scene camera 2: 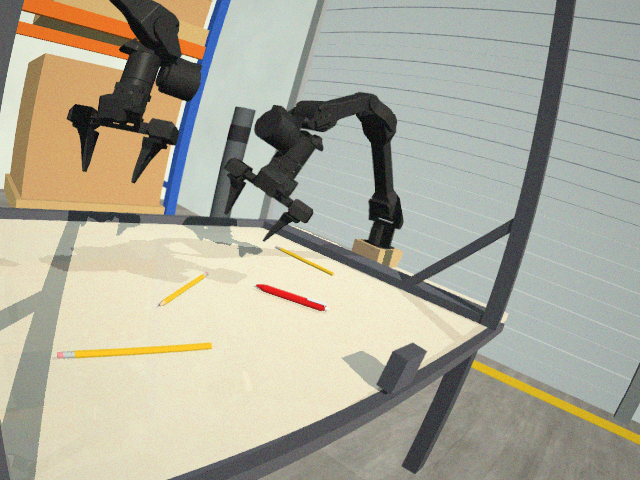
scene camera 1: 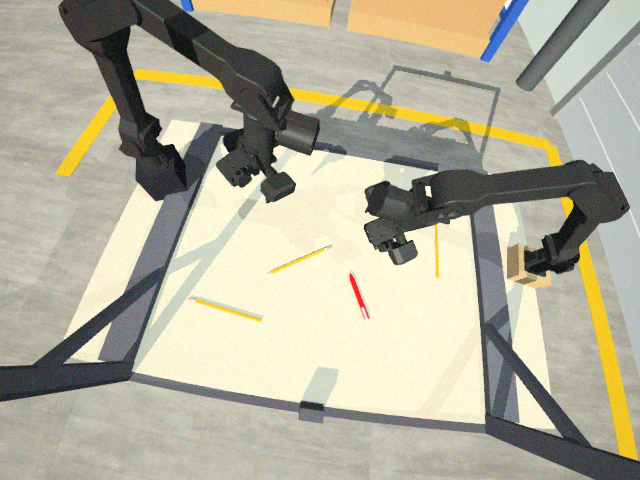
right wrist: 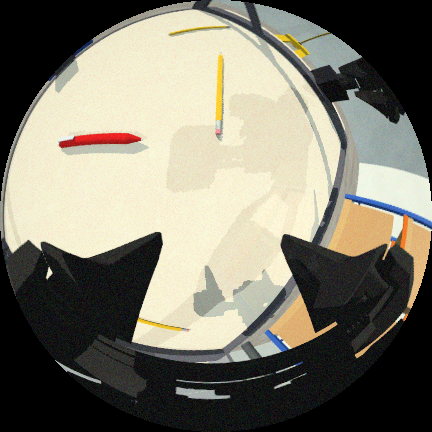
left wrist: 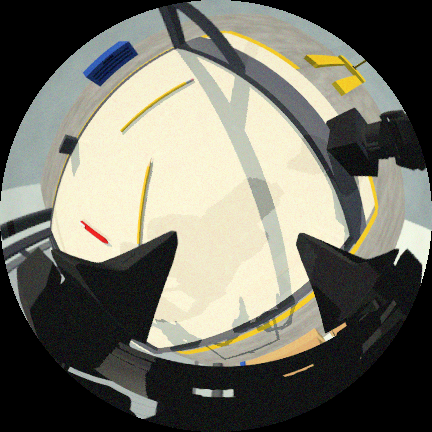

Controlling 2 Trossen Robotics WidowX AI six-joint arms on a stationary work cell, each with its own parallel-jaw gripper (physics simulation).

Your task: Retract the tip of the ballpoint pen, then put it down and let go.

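Frame: origin at the left arm's base, x ahead, y left, z up, level; millimetres.
Seen in the pictures: left gripper, fingertip midpoint: [scene camera 2: 108,177] [scene camera 1: 257,188] [left wrist: 240,238]; right gripper, fingertip midpoint: [scene camera 2: 244,227] [right wrist: 224,240]; left arm's base at its link origin: [scene camera 1: 154,161] [right wrist: 339,81] [left wrist: 368,140]; right arm's base at its link origin: [scene camera 2: 379,245] [scene camera 1: 534,263].
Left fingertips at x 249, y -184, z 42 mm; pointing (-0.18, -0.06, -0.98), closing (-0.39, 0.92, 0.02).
Note:
Pixels of each thing's middle, then the offset from my left fingertips to it. Level surfaces: height alone.
- red ballpoint pen at the middle of its body: [right wrist: 92,138] [scene camera 2: 290,296] [scene camera 1: 358,296] [left wrist: 91,231] dx +186, dy -282, dz -141 mm
- cream table top at its surface level: dz -148 mm
- yellow pencil at the middle of its body: [scene camera 2: 185,288] [right wrist: 219,80] [left wrist: 141,206] [scene camera 1: 298,260] dx +63, dy -147, dz -145 mm
- dark block at the middle of its body: [scene camera 2: 402,368] [scene camera 1: 311,411] [left wrist: 67,144] dx +0, dy -491, dz -117 mm
A red ballpoint pen [scene camera 1: 357,293] [scene camera 2: 290,296] [left wrist: 95,232] [right wrist: 102,139] lies flat on the cream table top [scene camera 1: 248,356] [scene camera 2: 289,377]. Its pointed end faces the back in scene camera 1, and its end with the white clip and button faces the front. Whether the small writing tip is out is too small to tell. My right gripper [scene camera 1: 390,249] [scene camera 2: 245,226] [right wrist: 224,240] is open and empty, above the table, behind and to the right of the pen in scene camera 1. My left gripper [scene camera 1: 254,181] [scene camera 2: 109,176] [left wrist: 240,238] is open and empty, high over the back left, farther from the pen.
One yellow pencil [scene camera 1: 299,259] [scene camera 2: 183,289] [right wrist: 219,90] lies left of the pen, another [scene camera 1: 225,310] [scene camera 2: 139,350] [left wrist: 155,104] farther left, a third [scene camera 1: 436,253] [scene camera 2: 305,260] to the right. A dark block [scene camera 1: 312,411] [scene camera 2: 403,367] stands at the front edge. Dark frame bars border the table.

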